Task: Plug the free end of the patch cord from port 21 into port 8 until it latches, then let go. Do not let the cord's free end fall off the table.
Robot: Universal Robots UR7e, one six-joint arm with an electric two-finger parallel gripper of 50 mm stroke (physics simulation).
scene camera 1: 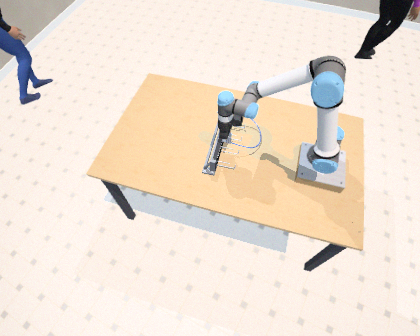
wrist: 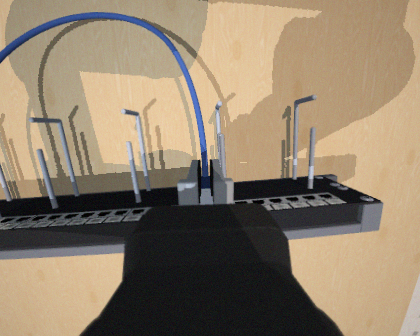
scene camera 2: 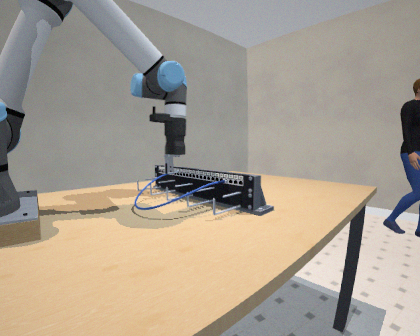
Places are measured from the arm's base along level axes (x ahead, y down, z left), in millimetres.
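Where they show: gripper, fingertip midpoint: (scene camera 1: 228, 142) (wrist: 205, 170) (scene camera 2: 168, 173).
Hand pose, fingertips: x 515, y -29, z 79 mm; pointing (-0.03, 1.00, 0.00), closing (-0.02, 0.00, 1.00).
After its pixels a point has its place.
The blue patch cord (scene camera 1: 260, 137) {x 354, y 33, z -60 mm} (scene camera 2: 150, 206) {x 361, y 26, z -93 mm} (wrist: 187, 75) {x 425, y -3, z 62 mm} arcs out in front of the black patch panel (scene camera 1: 213, 162) {x 553, y -43, z 245 mm} (scene camera 2: 200, 187) (wrist: 260, 189) {x 548, y 10, z 145 mm}. One end sits in a port toward the near end of the panel in the scene camera 2 view. My gripper (scene camera 2: 169, 172) {x 515, y -29, z 79 mm} (wrist: 205, 170) {x 515, y -29, z 79 mm} is shut on the plug (wrist: 206, 194) {x 534, y -39, z 80 mm} at the cord's other end, right at the port row near the panel's far end. The fingers cover the port behind the plug, so its number and how deep the plug sits are hidden. In the scene camera 1 view the fingertips are hidden by the arm.
Several thin metal cable-guide rods (scene camera 1: 227, 166) {x 486, y 37, z 197 mm} (scene camera 2: 214, 206) {x 472, y 19, z -207 mm} (wrist: 296, 135) {x 485, y 37, z 197 mm} stick out from the panel's front, with some close to the gripper. The panel stands on the wooden table (scene camera 1: 150, 150) {x 952, y 55, z 219 mm} (scene camera 2: 150, 280) {x 244, y 55, z -335 mm}. The robot's base (scene camera 1: 320, 177) {x -14, y -8, z 136 mm} stands at the right. People stand beyond the table.
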